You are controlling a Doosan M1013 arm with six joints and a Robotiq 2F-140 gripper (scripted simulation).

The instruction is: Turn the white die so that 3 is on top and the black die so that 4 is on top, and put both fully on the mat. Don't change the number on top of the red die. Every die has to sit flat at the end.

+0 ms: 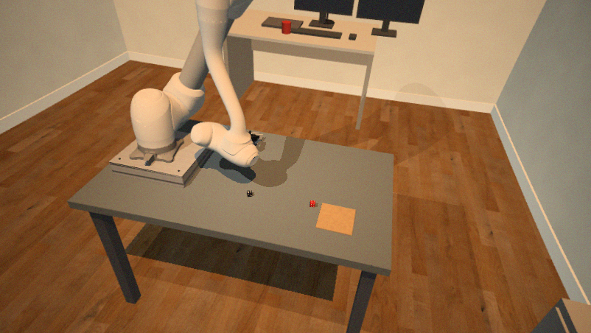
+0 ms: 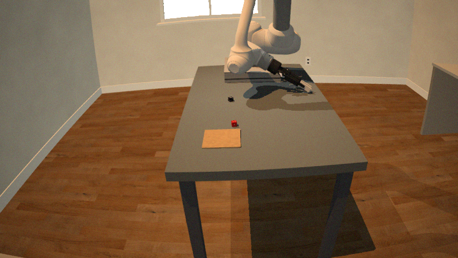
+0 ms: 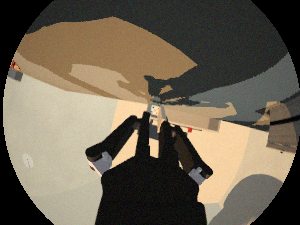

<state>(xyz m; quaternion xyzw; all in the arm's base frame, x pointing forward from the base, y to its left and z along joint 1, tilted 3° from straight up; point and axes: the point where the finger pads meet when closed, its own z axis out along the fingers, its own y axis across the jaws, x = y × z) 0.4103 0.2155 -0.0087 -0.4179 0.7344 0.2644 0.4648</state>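
My gripper is now 2 cm to the right of the white die, 2 cm above it and 1 cm short of it. From my hand the other things lie so: orange mat: 50 cm to the right, 39 cm ahead, 3 cm below; black die: 40 cm to the right, 3 cm ahead, 2 cm below; red die: 44 cm to the right, 30 cm ahead, 2 cm below.
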